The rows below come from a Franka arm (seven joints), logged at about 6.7 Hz.
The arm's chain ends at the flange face. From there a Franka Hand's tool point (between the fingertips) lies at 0.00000 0.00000 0.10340 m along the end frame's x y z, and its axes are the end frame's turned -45 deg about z.
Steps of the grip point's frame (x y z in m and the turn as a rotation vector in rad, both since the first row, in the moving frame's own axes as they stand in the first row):
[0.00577, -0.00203, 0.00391, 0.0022, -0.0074, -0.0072]
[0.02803, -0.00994, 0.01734, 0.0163, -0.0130, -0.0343]
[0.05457, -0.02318, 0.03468, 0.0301, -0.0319, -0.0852]
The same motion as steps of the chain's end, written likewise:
[0.00335, -0.00590, 0.00391, -0.0037, -0.0068, -0.0072]
[0.01494, -0.02664, 0.01736, 0.0023, -0.0207, -0.0343]
[0.02672, -0.05530, 0.03478, -0.0013, -0.0438, -0.0852]

